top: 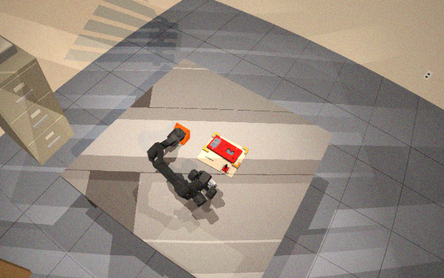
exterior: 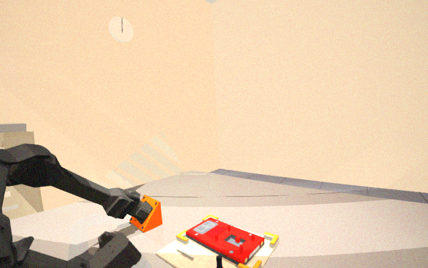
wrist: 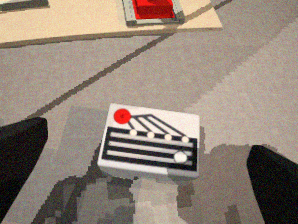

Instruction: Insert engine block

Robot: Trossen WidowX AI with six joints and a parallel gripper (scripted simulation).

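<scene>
My gripper tip is 40 mm above the engine block.
</scene>
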